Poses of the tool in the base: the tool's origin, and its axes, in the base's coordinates. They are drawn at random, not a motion.
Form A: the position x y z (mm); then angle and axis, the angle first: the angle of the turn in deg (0 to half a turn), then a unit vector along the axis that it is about.
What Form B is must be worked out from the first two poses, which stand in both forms.
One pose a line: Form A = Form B
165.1, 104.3, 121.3, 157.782, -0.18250, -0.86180, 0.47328 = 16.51, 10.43, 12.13, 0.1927, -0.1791, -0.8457, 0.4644
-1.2, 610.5, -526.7, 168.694, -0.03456, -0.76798, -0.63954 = -0.12, 61.05, -52.67, 0.0985, -0.0344, -0.7642, -0.6364
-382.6, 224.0, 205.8, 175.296, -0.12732, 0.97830, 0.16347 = -38.26, 22.40, 20.58, 0.0410, -0.1272, 0.9775, 0.1633
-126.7, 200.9, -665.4, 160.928, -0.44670, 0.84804, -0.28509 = -12.67, 20.09, -66.54, 0.1657, -0.4405, 0.8363, -0.2812
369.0, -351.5, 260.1, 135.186, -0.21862, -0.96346, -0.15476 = 36.90, -35.15, 26.01, 0.3812, -0.2021, -0.8907, -0.1431
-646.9, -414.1, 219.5, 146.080, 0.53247, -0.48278, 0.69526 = -64.69, -41.41, 21.95, 0.2917, 0.5093, -0.4618, 0.6650
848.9, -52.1, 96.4, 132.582, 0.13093, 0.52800, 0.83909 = 84.89, -5.21, 9.64, 0.4021, 0.1199, 0.4834, 0.7683
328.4, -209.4, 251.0, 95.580, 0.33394, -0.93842, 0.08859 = 32.84, -20.94, 25.10, 0.6718, 0.2473, -0.6951, 0.0656
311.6, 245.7, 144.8, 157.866, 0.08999, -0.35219, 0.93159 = 31.16, 24.57, 14.48, 0.1920, 0.0883, -0.3456, 0.9143
